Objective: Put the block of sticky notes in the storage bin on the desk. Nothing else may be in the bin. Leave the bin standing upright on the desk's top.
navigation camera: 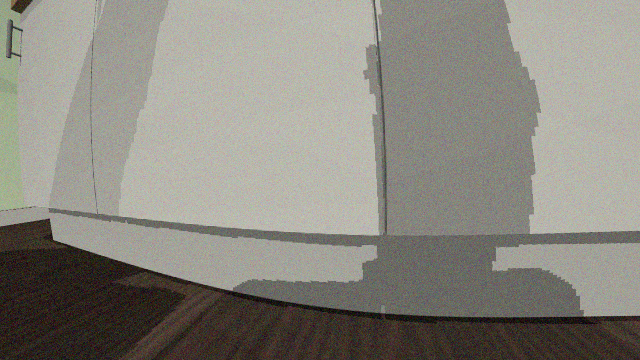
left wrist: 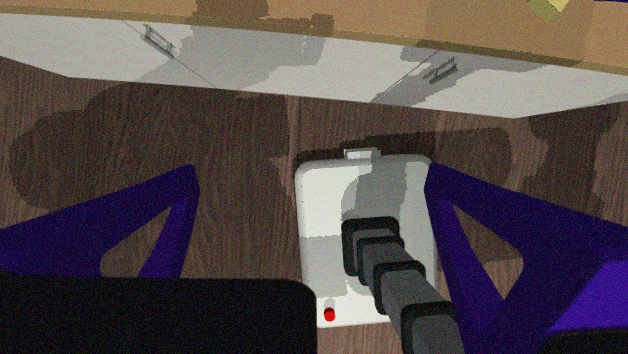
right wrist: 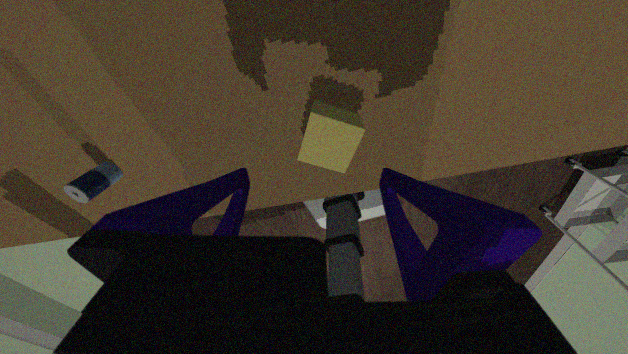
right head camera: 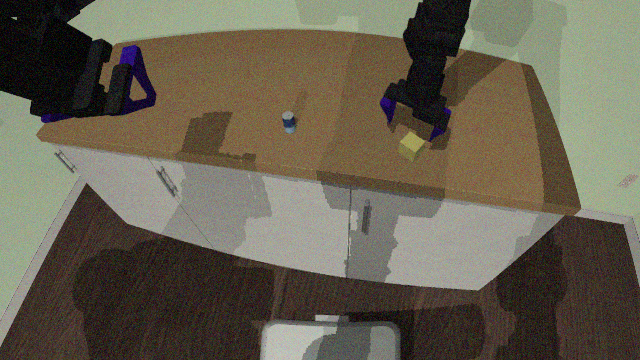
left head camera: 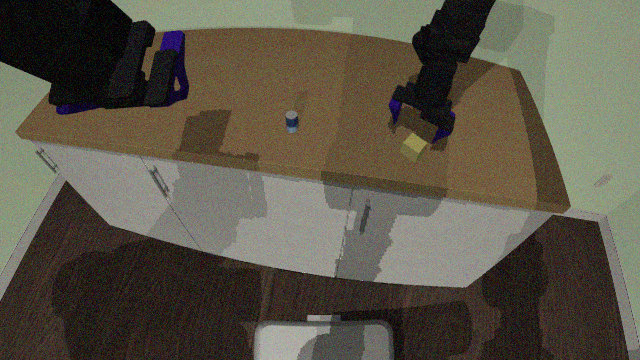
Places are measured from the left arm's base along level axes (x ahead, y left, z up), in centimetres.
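Pixels of known places: left gripper, between the fingertips: point(left wrist: 311, 176) point(right head camera: 124, 103) point(left head camera: 149, 95); right gripper, between the fingertips: point(right wrist: 314, 175) point(right head camera: 410, 130) point(left head camera: 414, 132).
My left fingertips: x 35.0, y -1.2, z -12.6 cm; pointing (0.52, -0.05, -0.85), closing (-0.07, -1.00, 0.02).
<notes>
Ahead of a thing's pixels: the offset from my left fingertips to its middle. "spot": to the spot under its first point. Level surfaces: height alone.
The yellow block of sticky notes {dx +22.7, dy -39.9, dz -35.6 cm} point(left head camera: 414, 146) point(right head camera: 412, 146) point(right wrist: 331, 142) lies on the brown desk top {dz -37.3 cm} point(left head camera: 240, 75) point(right head camera: 240, 75), near its front edge and right of the middle. Part of the block also shows at the top of the left wrist view point(left wrist: 546, 11). My right gripper point(left head camera: 415, 132) point(right head camera: 412, 131) point(right wrist: 314, 175) is open and empty above the desk, close to the block on its far side in the head views. My left gripper point(left head camera: 122, 103) point(right head camera: 99, 112) point(left wrist: 311, 176) is open and empty, high at the left of the head views. The storage bin does not show in these views.
A small blue and white can {dx +29.2, dy -12.5, dz -34.8 cm} point(left head camera: 291, 121) point(right head camera: 288, 122) point(right wrist: 93, 182) stands on the desk, left of the block in the head views. White cabinet fronts with handles {spot: dx +14.7, dy -30.1, dz -52.5 cm} point(left head camera: 365, 216) point(right head camera: 366, 216) are below the desk top. The robot's white base point(left head camera: 280, 340) point(left wrist: 322, 200) stands in front.
</notes>
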